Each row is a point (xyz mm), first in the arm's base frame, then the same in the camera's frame.
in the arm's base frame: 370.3 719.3 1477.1
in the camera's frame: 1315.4 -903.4 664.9
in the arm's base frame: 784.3 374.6 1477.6
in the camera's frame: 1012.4 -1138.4 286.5
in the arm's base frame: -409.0 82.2 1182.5
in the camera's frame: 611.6 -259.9 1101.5
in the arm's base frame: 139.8 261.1 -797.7
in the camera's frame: 880.3 1121.7 -406.4
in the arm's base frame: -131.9 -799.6 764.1
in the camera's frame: -231.2 -87.6 563.4
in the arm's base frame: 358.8 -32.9 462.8
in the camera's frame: 585.0 -69.2 60.5
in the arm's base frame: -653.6 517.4 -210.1
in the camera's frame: 1047.5 1061.2 598.1
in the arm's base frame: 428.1 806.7 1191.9
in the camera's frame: 1413.4 -690.8 471.2
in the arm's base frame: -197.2 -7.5 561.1
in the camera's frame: 554.6 147.2 581.7
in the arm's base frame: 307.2 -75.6 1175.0
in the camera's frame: 524.0 -643.5 482.5
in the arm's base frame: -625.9 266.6 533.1
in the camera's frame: 786.4 410.7 951.2
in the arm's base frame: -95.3 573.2 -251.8
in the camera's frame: 1157.8 798.8 112.7
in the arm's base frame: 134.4 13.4 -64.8
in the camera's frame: 619.4 497.7 -30.7
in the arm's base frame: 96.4 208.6 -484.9
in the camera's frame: 817.9 879.3 -206.7
